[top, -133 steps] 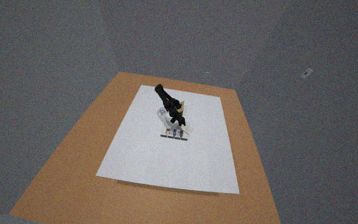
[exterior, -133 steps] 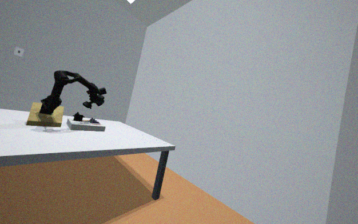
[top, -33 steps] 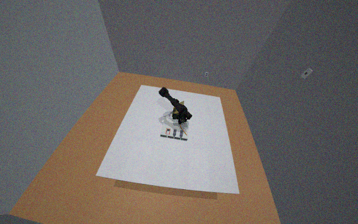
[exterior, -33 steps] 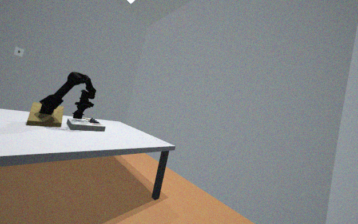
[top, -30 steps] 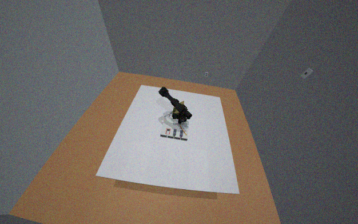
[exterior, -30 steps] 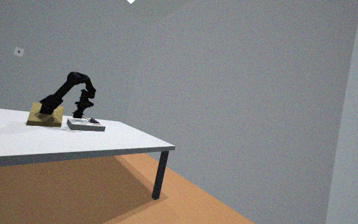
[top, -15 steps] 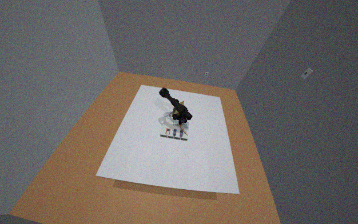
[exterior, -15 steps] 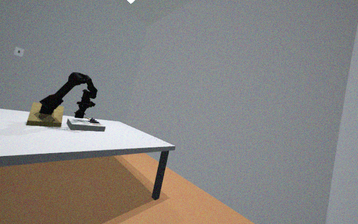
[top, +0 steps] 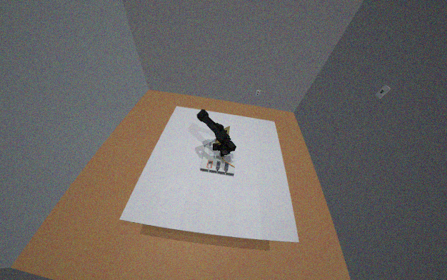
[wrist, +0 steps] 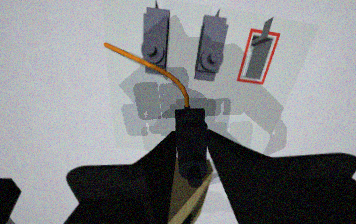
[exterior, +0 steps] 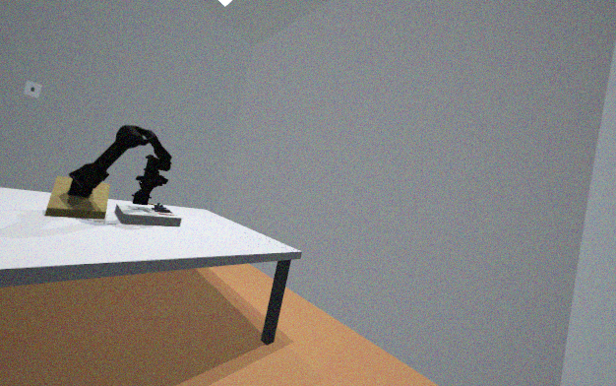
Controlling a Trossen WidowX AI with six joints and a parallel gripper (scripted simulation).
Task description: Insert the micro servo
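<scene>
The deck lies 10 mm behind my gripper tip, 20 mm to the right of it and 100 mm below it.
</scene>
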